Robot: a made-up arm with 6 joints.
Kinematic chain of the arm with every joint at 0, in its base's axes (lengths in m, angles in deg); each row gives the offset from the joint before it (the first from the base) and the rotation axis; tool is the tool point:
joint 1: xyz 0 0 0.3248 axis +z
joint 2: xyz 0 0 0 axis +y
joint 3: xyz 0 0 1.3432 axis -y
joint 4: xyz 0 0 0 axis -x
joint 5: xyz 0.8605 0 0 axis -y
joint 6: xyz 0 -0.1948 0 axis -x
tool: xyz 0 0 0
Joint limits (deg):
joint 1: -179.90..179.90
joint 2: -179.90..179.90
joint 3: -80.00..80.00
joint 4: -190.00..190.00
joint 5: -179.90..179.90
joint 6: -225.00..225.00
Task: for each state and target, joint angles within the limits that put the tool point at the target. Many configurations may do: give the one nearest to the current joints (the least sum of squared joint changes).
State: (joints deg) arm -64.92 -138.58 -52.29 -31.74 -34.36 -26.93
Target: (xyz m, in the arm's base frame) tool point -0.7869 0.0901 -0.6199
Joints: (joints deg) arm -19.79 -179.79 -22.61 -21.14 -34.36 -26.93
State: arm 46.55 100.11 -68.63 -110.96 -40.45 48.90
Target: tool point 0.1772 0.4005 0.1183
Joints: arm 56.23 104.33 -72.12 -112.75 -40.45 48.90
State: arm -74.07 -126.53 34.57 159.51 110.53 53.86
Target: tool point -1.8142 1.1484 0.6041
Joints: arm -27.78 -92.37 58.61 150.96 110.53 53.86
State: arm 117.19 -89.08 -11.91 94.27 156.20 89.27
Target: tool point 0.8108 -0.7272 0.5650
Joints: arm 138.22 -118.32 -47.14 90.59 156.20 89.27
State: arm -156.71 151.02 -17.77 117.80 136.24 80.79
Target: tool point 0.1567 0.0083 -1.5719
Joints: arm -152.19 159.75 14.06 109.73 136.24 80.79
